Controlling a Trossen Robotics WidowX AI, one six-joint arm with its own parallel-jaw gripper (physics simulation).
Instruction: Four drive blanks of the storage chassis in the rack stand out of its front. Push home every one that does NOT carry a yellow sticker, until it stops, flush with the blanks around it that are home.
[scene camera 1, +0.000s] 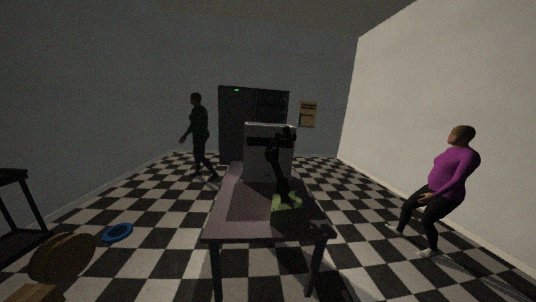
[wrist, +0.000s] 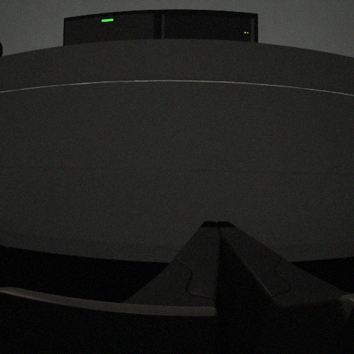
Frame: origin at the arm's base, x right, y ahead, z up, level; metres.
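Seen in the pictures: arm's base at its link origin: (scene camera 1: 285, 200).
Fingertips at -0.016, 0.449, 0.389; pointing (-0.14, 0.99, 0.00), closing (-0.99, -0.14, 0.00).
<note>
Offsets run from my fingertips to a thing's top centre, as dx, dy, dz. "spot": to the spot under its first point. Level surfaces: height alone.
The rack {-0.142, +0.174, +0.073} (scene camera 1: 254, 166) (wrist: 150, 140) is a light grey box at the far end of the table, with a dark band across its upper front. That band is the storage chassis {spot: -0.251, +0.003, -0.080} (scene camera 1: 256, 141) (wrist: 45, 270); in the wrist view it is a black strip low in the picture, partly behind the fingers. Single blanks, how far they stand out, and yellow stickers cannot be made out. My gripper (scene camera 1: 288, 136) (wrist: 214, 233) is shut and empty. It is raised in front of the rack's upper right part, its tips overlapping the pale panel above the chassis in the wrist view. Contact cannot be told.
The arm's green base block (scene camera 1: 283, 216) stands on the table {dz -0.526} (scene camera 1: 217, 229). A dark cabinet (scene camera 1: 231, 115) (wrist: 110, 31) stands behind the rack. A person in green (scene camera 1: 199, 122) walks at the left; a person in purple (scene camera 1: 452, 172) leans at the right. A blue ring (scene camera 1: 106, 237) lies on the floor.
</note>
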